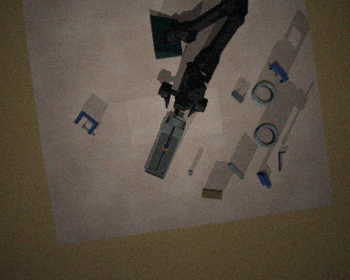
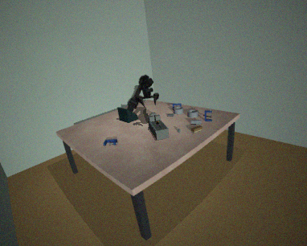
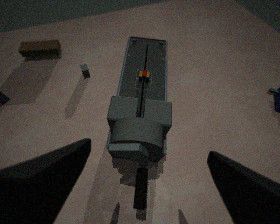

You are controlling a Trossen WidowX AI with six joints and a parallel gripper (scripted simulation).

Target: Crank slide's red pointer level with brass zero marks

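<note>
Right now the dark handle is 20 mm behind my gripper tip, 10 mm to the left of it and 120 mm below it. Round my gripper tip: small grey cube (270 mm ahead, 30 mm to the left, 170 mm below); then red pointer (150 mm ahead, 70 mm to the right, 100 mm below); then grey bar (280 mm ahead, 240 mm to the left, 160 mm below).
</note>
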